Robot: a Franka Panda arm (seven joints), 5 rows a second.
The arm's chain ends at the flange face. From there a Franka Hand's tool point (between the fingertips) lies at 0.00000 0.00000 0.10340 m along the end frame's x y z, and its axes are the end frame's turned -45 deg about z.
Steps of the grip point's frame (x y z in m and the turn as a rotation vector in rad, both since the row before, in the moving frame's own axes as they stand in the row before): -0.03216 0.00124 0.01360 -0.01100 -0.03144 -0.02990; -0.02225 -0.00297 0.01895 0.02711 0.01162 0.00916; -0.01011 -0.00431 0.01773 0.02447 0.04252 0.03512; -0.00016 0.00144 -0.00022 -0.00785 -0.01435 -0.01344; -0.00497 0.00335 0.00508 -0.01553 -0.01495 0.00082
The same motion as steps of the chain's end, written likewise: -0.02042 0.02049 0.01366 -0.03001 -0.01445 -0.02990; -0.01671 0.01647 0.01899 0.02739 -0.01095 0.00916; -0.01160 0.00897 0.01785 0.04737 0.01276 0.03512; 0.00137 -0.00049 -0.00021 -0.01570 -0.00460 -0.01344; -0.00119 0.00365 0.00510 -0.02155 0.00041 0.00082
